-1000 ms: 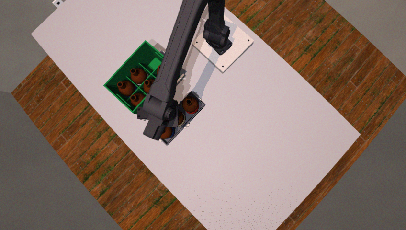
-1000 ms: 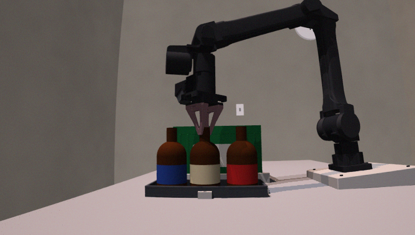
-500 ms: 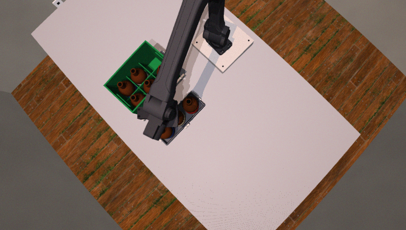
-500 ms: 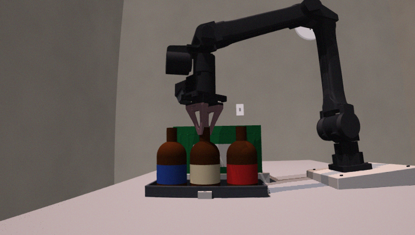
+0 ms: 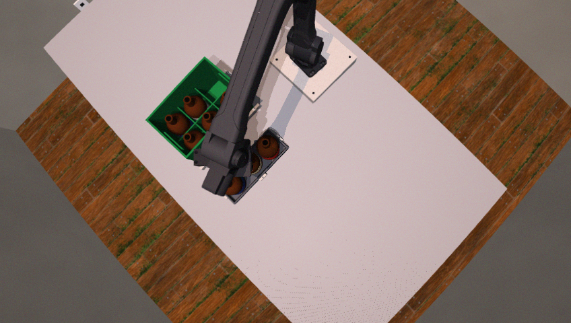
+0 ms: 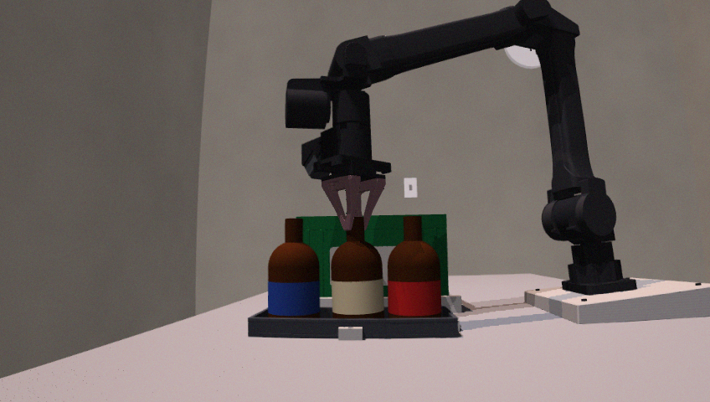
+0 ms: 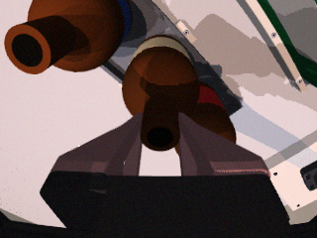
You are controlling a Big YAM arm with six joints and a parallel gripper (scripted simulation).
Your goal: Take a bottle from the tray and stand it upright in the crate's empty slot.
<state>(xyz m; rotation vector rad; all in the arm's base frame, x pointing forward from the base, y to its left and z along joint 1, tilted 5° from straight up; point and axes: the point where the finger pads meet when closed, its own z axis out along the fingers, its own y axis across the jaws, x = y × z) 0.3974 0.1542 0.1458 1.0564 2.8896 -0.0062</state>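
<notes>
My gripper is now 14 cm above the dark tray. From my hand the other things lie so: green crate (23 cm to the right, 7 cm below).
</notes>
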